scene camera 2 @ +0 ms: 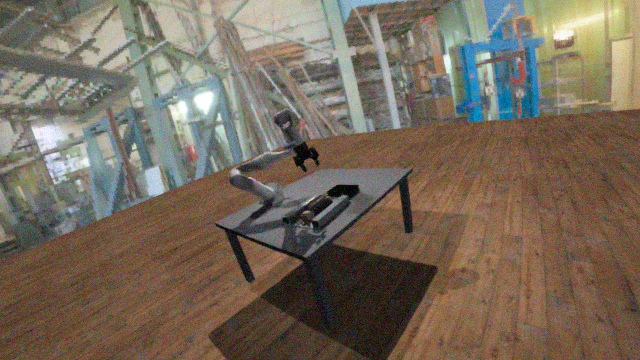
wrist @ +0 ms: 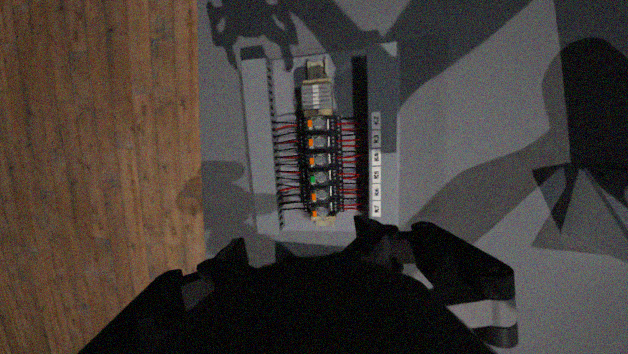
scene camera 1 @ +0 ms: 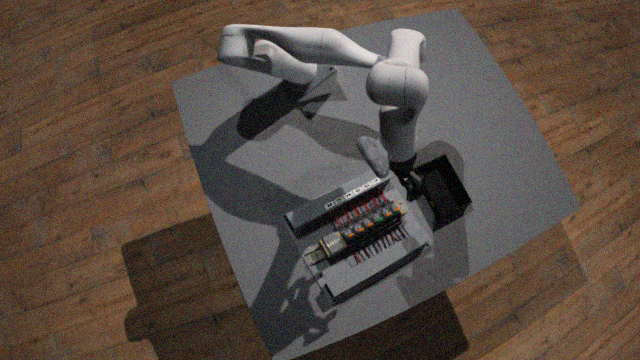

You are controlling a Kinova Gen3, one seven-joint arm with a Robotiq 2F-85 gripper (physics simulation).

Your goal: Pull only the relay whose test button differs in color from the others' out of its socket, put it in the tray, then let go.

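Pixels of known places: gripper, between the fingertips: (scene camera 2: 312, 168) (wrist: 301, 238) (scene camera 1: 397, 185); arm's base, origin of its link: (scene camera 2: 269, 194) (scene camera 1: 304, 70).
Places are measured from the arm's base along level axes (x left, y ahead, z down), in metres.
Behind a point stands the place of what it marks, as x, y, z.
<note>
The relay with the green test button (scene camera 1: 379, 219) @(-0.049, 0.492, -0.013) (wrist: 319, 179) @(-0.048, 0.481, -0.012) sits in its socket in the row, beside the K5 label in the wrist view. The relays beside it, such as one with an orange button (wrist: 319, 142) @(-0.105, 0.479, -0.012), sit in their sockets. The black tray (scene camera 1: 459, 181) @(0.235, 0.504, 0.023) (scene camera 2: 345, 190) @(0.215, 0.485, 0.050) stands on the table past the K7 end of the row; it does not show in the wrist view. My gripper (scene camera 1: 412, 186) (scene camera 2: 311, 167) @(-0.033, 0.472, -0.181) (wrist: 301, 238) @(-0.033, 0.472, -0.181) is open and empty. It points down, high above the table. In the wrist view the relay row lies ahead of the fingers.
Grey wire ducts (scene camera 1: 375, 272) @(-0.120, 0.603, 0.013) (wrist: 257, 145) @(-0.104, 0.590, 0.013) run along both sides of the relays, with red and black wires between. A grey block (scene camera 1: 333, 243) @(-0.177, 0.487, 0.009) (wrist: 317, 96) @(-0.176, 0.483, 0.010) sits at the K2 end of the row. The arm's base stands at the back of the grey table (scene camera 1: 500, 150) @(0.460, 0.482, 0.056) (scene camera 2: 380, 175) @(0.506, 0.607, 0.056).
</note>
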